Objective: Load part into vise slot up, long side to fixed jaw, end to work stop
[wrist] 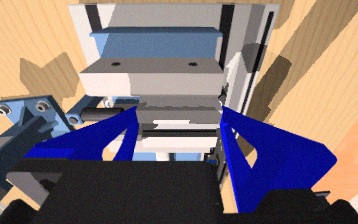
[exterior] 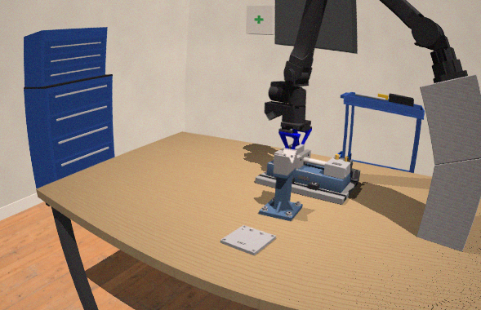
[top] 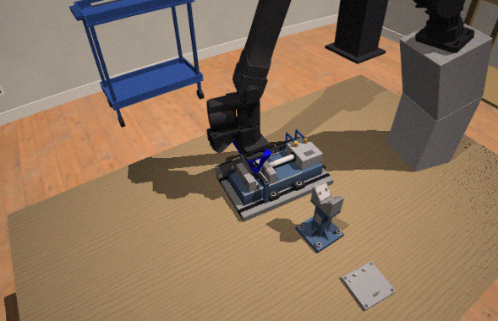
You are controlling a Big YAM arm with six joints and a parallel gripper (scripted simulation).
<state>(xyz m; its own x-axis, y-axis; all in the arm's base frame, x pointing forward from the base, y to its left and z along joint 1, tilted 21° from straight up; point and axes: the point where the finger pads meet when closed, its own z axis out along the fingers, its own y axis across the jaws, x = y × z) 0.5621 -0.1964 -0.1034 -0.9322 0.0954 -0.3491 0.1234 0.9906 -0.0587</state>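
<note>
Now: the part right at my hand. Round my hand: moving jaw: 3 cm behind, 2 cm to the left, 2 cm below; work stop rod: 1 cm ahead, 7 cm to the left, 1 cm below; fixed jaw: 3 cm ahead, 2 cm to the left, 2 cm below.
</note>
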